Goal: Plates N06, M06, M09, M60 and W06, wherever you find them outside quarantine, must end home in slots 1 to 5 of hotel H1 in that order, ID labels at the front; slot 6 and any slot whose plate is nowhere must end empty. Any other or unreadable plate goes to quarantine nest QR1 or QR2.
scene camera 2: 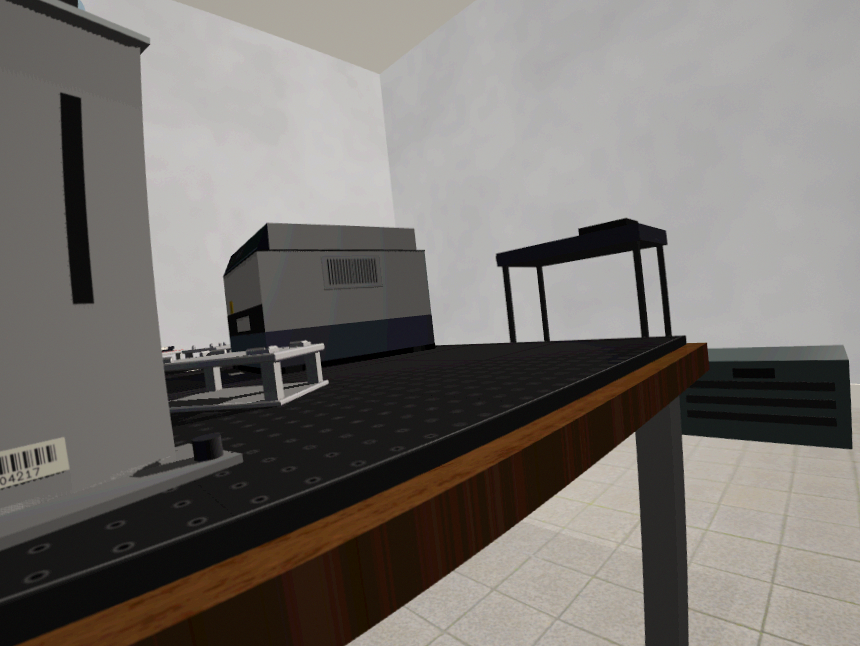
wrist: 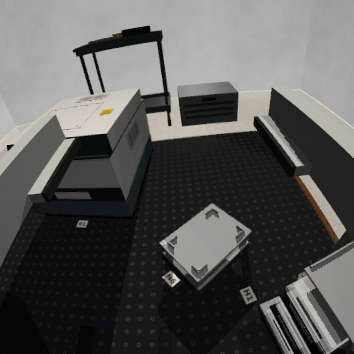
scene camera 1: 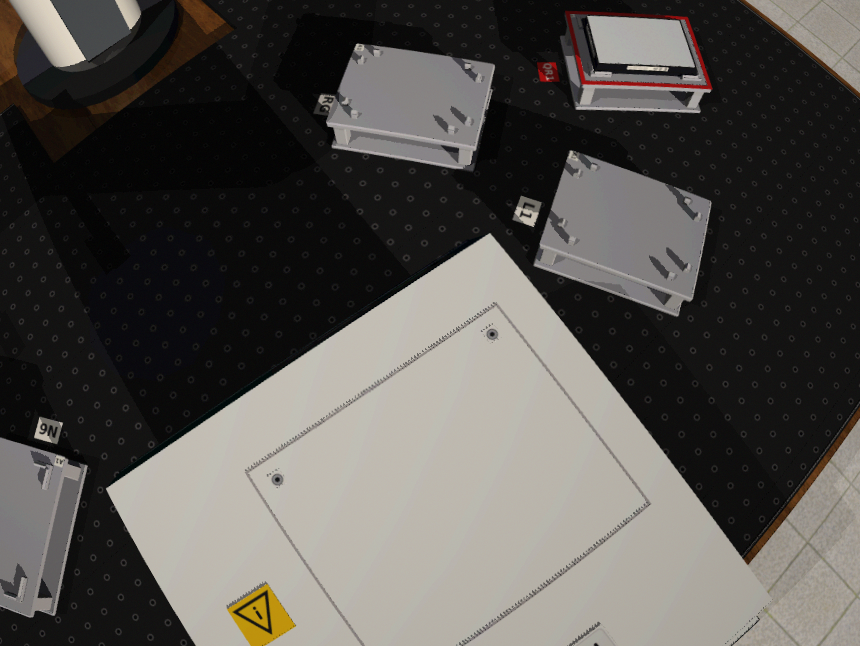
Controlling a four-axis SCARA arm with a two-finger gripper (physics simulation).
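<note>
My gripper is open, its fingers wide apart with no plate between them. Part of hotel H1 shows at the lower right in the wrist view, outside the fingers. Several plates are stacked in it; their ID labels cannot be read from here. Quarantine nest QR1, red-rimmed, stands at the top right in scene camera 1. It bears a dark plate with a pale top; its small front label is unreadable. QR2 does not show in these views.
Nest N6, nest L1 and nest RG bear no plate. A large boxy device stands by the R1 label. A tall grey housing stands near the table edge.
</note>
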